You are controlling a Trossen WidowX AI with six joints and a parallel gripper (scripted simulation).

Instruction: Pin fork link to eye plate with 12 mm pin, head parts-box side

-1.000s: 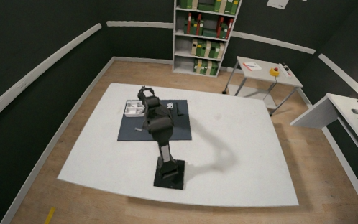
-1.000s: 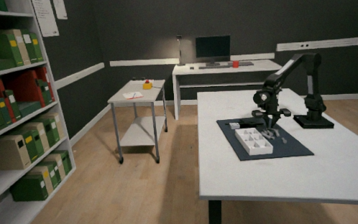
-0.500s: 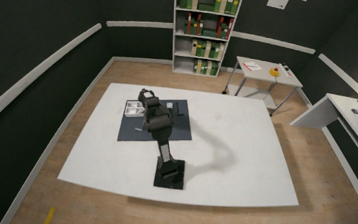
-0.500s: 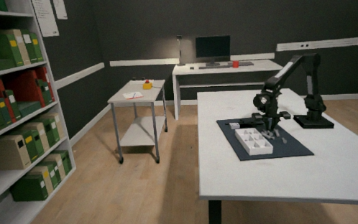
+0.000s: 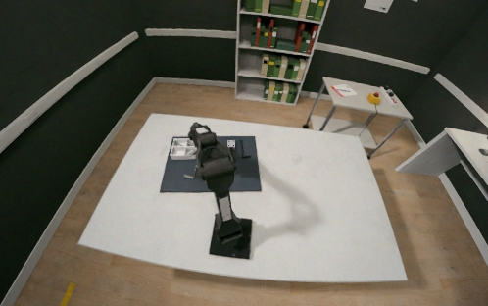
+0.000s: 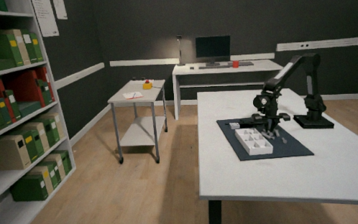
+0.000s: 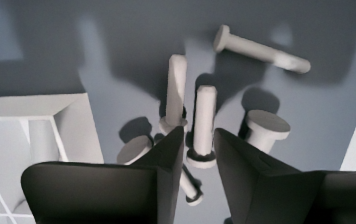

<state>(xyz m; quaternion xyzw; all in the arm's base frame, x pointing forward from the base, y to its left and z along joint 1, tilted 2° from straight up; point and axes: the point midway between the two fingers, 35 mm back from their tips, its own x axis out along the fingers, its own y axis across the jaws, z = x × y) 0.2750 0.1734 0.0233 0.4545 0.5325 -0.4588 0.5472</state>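
Now: hand 4 cm above the pin, 2 cm to the left of it and 2 cm short of it. Round my hand: dark blue mat 6 cm ahead, 5 cm below; then eye plate 10 cm to the right, 10 cm ahead, 4 cm below; then white parts box 11 cm to the left, 10 cm ahead, 4 cm below.
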